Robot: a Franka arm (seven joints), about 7 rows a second.
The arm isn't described. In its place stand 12 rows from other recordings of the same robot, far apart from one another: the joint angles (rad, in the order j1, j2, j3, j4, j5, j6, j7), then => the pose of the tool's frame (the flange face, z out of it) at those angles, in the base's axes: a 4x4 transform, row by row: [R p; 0 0 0 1], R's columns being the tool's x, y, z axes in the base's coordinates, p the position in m.
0.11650, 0.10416, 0.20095, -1.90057, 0.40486, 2.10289, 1.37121 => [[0.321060 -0.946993 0.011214 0.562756], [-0.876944 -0.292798 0.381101 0.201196], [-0.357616 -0.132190 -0.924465 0.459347], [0 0 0 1]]
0.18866, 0.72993, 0.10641, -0.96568, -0.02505, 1.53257, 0.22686 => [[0.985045 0.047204 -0.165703 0.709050], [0.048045 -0.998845 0.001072 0.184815], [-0.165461 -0.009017 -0.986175 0.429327], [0 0 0 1]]
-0.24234, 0.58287, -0.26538, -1.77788, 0.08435, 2.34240, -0.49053 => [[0.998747 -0.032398 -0.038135 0.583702], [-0.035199 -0.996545 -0.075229 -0.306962], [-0.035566 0.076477 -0.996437 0.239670], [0 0 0 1]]
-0.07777, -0.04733, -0.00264, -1.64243, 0.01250, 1.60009, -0.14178 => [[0.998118 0.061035 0.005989 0.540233], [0.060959 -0.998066 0.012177 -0.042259], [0.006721 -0.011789 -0.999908 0.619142], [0 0 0 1]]
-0.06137, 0.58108, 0.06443, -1.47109, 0.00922, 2.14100, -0.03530 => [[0.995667 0.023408 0.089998 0.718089], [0.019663 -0.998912 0.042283 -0.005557], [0.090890 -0.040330 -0.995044 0.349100], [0 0 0 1]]
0.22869, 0.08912, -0.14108, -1.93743, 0.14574, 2.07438, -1.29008 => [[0.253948 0.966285 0.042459 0.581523], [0.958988 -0.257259 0.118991 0.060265], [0.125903 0.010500 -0.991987 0.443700], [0 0 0 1]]
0.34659, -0.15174, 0.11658, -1.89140, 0.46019, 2.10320, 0.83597 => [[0.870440 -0.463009 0.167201 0.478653], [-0.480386 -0.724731 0.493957 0.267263], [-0.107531 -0.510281 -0.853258 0.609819], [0 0 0 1]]
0.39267, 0.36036, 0.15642, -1.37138, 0.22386, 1.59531, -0.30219 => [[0.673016 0.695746 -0.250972 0.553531], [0.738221 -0.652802 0.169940 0.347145], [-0.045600 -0.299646 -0.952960 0.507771], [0 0 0 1]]
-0.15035, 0.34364, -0.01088, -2.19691, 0.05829, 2.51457, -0.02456 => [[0.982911 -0.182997 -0.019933 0.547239], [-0.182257 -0.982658 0.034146 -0.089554], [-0.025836 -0.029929 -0.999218 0.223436], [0 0 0 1]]
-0.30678, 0.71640, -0.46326, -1.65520, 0.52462, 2.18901, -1.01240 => [[0.999411 0.003397 0.034151 0.519454], [-0.001051 -0.991594 0.129382 -0.430058], [0.034304 -0.129341 -0.991007 0.217478], [0 0 0 1]]
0.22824, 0.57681, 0.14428, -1.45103, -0.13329, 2.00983, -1.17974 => [[-0.016164 0.999856 0.005260 0.669083], [0.998946 0.016375 -0.042874 0.233769], [-0.042954 0.004561 -0.999067 0.352058], [0 0 0 1]]
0.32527, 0.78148, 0.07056, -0.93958, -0.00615, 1.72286, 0.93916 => [[0.845485 -0.533838 -0.013144 0.709977], [-0.532957 -0.845116 0.041666 0.274678], [-0.033351 -0.028223 -0.999045 0.417275], [0 0 0 1]]
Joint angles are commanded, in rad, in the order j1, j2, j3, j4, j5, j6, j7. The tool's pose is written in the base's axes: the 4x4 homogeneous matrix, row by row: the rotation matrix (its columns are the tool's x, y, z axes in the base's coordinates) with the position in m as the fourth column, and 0 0 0 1 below. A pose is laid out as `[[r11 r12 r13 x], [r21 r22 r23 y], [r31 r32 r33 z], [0 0 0 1]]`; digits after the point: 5 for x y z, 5 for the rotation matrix.
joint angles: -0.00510, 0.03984, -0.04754, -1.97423, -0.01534, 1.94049, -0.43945
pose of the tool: [[0.92110 0.38219 -0.07417 0.55637], [0.38237 -0.92393 -0.01231 -0.03013], [-0.07323 -0.01702 -0.99717 0.44215], [0 0 0 1]]
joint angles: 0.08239, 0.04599, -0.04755, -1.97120, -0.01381, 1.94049, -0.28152
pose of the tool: [[0.94571 0.31601 -0.07596 0.55815], [0.31560 -0.94873 -0.01772 0.01878], [-0.07767 -0.00722 -0.99695 0.44012], [0 0 0 1]]
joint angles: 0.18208, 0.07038, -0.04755, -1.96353, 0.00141, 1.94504, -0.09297
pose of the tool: [[0.97049 0.22468 -0.08760 0.55792], [0.22434 -0.97441 -0.01390 0.07600], [-0.08848 -0.00616 -0.99606 0.43034], [0 0 0 1]]
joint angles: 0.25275, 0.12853, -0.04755, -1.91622, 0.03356, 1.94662, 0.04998
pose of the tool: [[0.98501 0.14004 -0.10067 0.56599], [0.14123 -0.98997 0.00470 0.12087], [-0.09900 -0.01885 -0.99491 0.41896], [0 0 0 1]]
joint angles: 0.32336, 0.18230, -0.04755, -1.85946, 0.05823, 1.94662, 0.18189
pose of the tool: [[0.99229 0.06898 -0.10295 0.57163], [0.07121 -0.99730 0.01814 0.16706], [-0.10142 -0.02533 -0.99452 0.41340], [0 0 0 1]]
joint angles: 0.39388, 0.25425, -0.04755, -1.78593, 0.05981, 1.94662, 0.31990
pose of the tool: [[0.99481 0.00234 -0.10176 0.57817], [0.00334 -0.99995 0.00960 0.21482], [-0.10174 -0.00989 -0.99476 0.40344], [0 0 0 1]]
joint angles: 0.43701, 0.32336, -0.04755, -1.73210, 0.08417, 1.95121, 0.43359
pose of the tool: [[0.98986 -0.07829 -0.11854 0.58286], [-0.07654 -0.99688 0.01926 0.24782], [-0.11967 -0.00999 -0.99276 0.38525], [0 0 0 1]]
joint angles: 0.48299, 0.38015, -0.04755, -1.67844, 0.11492, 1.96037, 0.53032
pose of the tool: [[0.98212 -0.14213 -0.12348 0.58402], [-0.13819 -0.98960 0.03992 0.28322], [-0.12787 -0.02214 -0.99154 0.37412], [0 0 0 1]]
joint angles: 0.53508, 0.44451, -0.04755, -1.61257, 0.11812, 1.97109, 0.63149
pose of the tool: [[0.97496 -0.19071 -0.11437 0.58406], [-0.18744 -0.98151 0.03882 0.32242], [-0.11966 -0.01642 -0.99268 0.36266], [0 0 0 1]]
